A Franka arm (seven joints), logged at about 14 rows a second.
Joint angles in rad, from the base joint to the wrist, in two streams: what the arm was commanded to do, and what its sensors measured. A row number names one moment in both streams.
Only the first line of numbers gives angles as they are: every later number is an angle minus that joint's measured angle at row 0.
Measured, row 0:
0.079 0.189 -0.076 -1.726 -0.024 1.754 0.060
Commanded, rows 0 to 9:
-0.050 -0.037 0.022 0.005 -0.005 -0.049 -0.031
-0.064 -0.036 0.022 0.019 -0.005 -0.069 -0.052
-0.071 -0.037 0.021 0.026 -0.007 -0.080 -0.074
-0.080 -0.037 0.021 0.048 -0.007 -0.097 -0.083
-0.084 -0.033 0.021 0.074 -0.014 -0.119 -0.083
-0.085 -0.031 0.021 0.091 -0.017 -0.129 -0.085
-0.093 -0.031 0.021 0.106 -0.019 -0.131 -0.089
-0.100 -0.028 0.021 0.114 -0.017 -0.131 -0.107
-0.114 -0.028 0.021 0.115 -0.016 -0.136 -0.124
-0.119 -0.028 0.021 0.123 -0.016 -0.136 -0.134
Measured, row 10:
-0.083 -0.024 0.001 0.110 -0.002 -0.123 -0.100
